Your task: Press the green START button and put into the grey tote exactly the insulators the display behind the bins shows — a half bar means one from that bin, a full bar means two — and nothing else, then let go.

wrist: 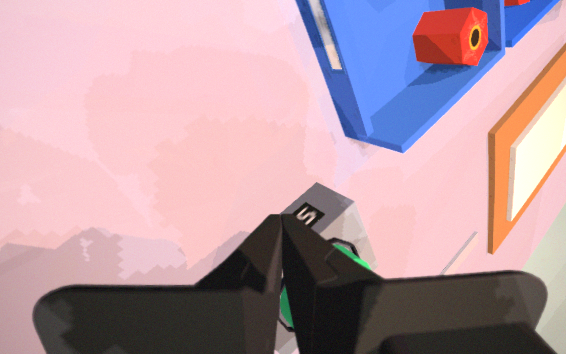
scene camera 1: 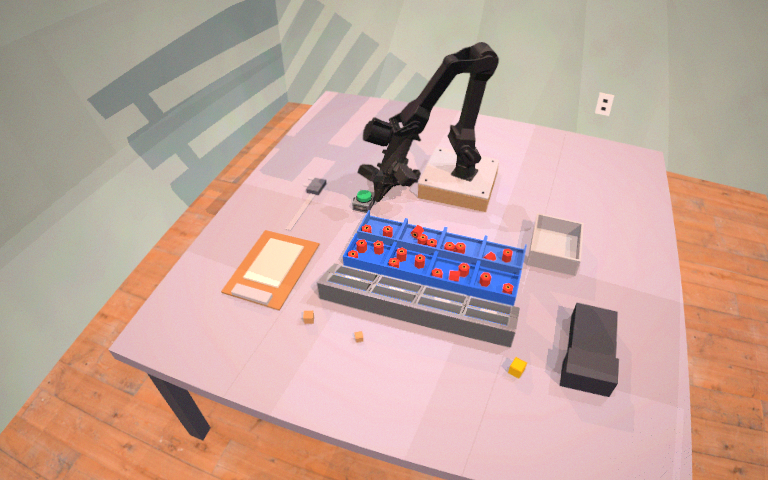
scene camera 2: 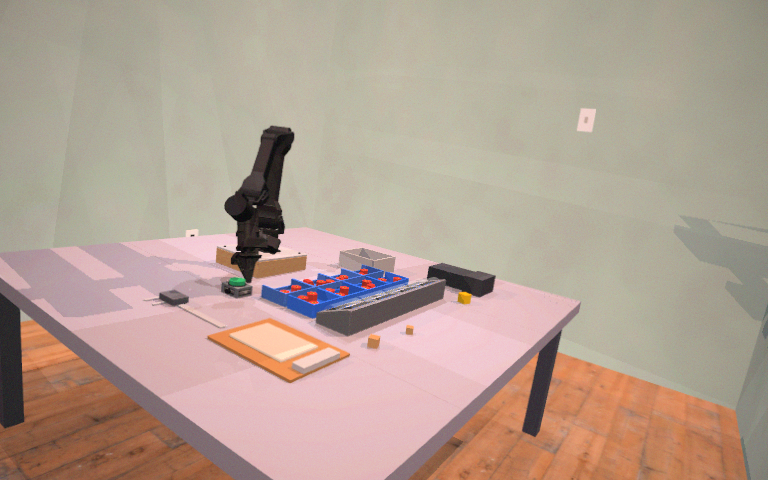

my gripper: wrist 280, 225; scene camera 1 377, 201; scene camera 2 248, 283
same spot on grey display bar: (scene camera 1: 413, 313) = (scene camera 2: 405, 300)
same spot on orange board with white pad: (scene camera 2: 287, 353) = (scene camera 1: 254, 276)
